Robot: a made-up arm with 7 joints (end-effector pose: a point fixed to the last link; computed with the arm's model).
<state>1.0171 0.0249 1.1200 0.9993 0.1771 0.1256 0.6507</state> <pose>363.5 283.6 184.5 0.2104 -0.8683 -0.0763 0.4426</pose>
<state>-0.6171 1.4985 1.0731 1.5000 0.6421 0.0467 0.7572</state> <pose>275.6 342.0 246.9 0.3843 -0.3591 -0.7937 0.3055</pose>
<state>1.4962 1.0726 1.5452 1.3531 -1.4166 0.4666 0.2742</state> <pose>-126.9 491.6 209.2 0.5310 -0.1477 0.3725 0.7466</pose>
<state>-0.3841 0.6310 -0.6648 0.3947 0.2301 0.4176 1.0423</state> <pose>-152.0 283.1 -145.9 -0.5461 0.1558 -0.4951 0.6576</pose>
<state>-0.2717 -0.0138 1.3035 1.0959 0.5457 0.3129 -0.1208</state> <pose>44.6 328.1 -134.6 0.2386 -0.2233 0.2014 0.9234</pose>
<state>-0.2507 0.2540 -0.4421 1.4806 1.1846 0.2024 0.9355</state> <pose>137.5 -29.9 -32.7 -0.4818 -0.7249 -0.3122 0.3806</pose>
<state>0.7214 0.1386 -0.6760 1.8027 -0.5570 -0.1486 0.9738</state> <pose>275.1 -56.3 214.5 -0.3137 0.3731 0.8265 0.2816</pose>
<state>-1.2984 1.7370 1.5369 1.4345 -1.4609 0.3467 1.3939</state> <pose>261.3 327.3 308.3 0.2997 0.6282 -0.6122 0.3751</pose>
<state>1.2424 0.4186 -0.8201 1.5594 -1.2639 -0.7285 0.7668</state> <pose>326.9 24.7 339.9 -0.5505 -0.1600 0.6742 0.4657</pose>
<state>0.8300 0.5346 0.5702 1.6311 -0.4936 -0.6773 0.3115</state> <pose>254.7 345.8 366.2 0.8693 -0.3381 -0.3604 0.0091</pose>
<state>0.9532 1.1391 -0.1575 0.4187 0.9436 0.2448 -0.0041</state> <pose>267.8 463.3 154.8 0.4097 -0.4671 -0.1129 0.7754</pose>
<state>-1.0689 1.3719 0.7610 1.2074 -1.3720 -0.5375 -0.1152</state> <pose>204.6 474.7 114.6 -0.2607 -0.3068 0.8934 0.1994</pose>
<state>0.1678 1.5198 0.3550 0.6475 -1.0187 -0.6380 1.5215</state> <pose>88.1 551.4 281.7 -0.1597 0.3598 -0.8273 0.4009</pose>
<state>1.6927 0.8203 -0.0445 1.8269 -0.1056 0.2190 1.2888</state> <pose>99.8 192.9 511.2 -0.6781 0.3014 0.6674 0.0630</pose>
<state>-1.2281 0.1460 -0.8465 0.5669 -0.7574 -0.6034 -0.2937</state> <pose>-423.5 78.8 -13.7 -0.4378 -0.2435 -0.8013 0.3269</pose>
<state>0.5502 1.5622 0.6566 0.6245 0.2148 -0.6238 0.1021</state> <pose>107.6 555.2 354.1 0.8943 -0.2544 -0.2353 0.2830</pose>
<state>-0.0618 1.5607 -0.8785 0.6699 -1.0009 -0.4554 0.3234</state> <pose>72.6 560.6 110.2 0.1756 -0.4762 0.8610 0.0333</pose>
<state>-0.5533 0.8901 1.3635 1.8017 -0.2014 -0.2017 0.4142</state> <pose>152.9 430.6 261.6 0.7226 -0.0750 -0.6169 0.3028</pose>
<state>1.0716 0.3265 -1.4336 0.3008 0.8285 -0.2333 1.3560</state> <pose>313.1 170.2 -46.2 -0.2496 -0.3600 -0.8808 0.1797</pose>
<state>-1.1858 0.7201 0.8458 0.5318 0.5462 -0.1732 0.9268</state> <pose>-221.1 419.3 -36.0 0.0324 -0.0995 -0.4387 0.8925</pose>
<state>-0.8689 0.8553 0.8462 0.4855 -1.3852 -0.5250 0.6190</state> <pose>-153.6 518.2 35.3 -0.2768 0.3405 -0.8125 0.3839</pose>
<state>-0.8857 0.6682 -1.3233 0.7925 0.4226 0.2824 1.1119</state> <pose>-345.8 205.5 -4.7 -0.8496 0.1927 -0.3612 0.3325</pose>
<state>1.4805 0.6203 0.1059 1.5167 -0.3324 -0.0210 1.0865</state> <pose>212.5 255.8 481.3 0.6745 -0.3787 -0.6325 0.0395</pose>
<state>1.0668 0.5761 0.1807 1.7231 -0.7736 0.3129 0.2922</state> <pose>244.0 268.1 415.4 0.8323 -0.2779 -0.3609 0.3158</pose>
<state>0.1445 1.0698 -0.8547 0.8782 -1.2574 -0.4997 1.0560</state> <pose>167.3 408.2 -44.4 0.3328 -0.4332 0.8225 0.1583</pose>
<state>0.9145 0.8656 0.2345 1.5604 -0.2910 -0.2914 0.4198</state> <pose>271.5 316.9 387.7 0.7909 -0.3250 -0.5117 0.0834</pose>
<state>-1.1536 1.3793 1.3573 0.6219 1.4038 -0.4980 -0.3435</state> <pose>137.6 553.8 157.0 0.7606 -0.3445 0.0441 0.5485</pose>
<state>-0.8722 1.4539 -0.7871 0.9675 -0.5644 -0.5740 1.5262</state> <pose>-75.8 487.1 4.1 0.8045 -0.3369 0.4751 0.1165</pose>
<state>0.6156 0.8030 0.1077 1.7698 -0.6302 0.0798 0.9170</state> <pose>289.3 263.5 293.1 0.5480 -0.1275 -0.8014 0.2031</pose>
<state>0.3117 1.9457 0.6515 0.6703 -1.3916 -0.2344 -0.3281</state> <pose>12.8 477.8 525.8 0.7125 0.6009 -0.3483 0.0996</pose>
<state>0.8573 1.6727 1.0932 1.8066 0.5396 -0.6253 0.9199</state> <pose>-54.4 223.9 546.6 -0.8514 0.0165 0.3869 0.3537</pose>
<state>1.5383 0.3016 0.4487 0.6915 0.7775 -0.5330 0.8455</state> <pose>353.2 232.7 426.3 -0.3917 0.9157 0.0782 0.0450</pose>
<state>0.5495 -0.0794 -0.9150 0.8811 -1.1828 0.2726 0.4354</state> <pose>288.1 -39.4 -28.0 -0.3164 0.0418 0.9475 0.0204</pose>
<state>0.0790 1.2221 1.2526 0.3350 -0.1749 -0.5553 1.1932</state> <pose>63.1 552.1 97.5 0.4151 -0.3269 -0.6326 0.5663</pose>
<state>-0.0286 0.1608 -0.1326 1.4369 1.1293 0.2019 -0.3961</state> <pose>266.0 25.0 -4.9 -0.0633 -0.5200 -0.1888 0.8306</pose>
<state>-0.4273 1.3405 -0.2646 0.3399 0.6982 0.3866 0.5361</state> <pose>-42.1 508.1 12.8 0.0646 0.1908 -0.4411 0.8746</pose>
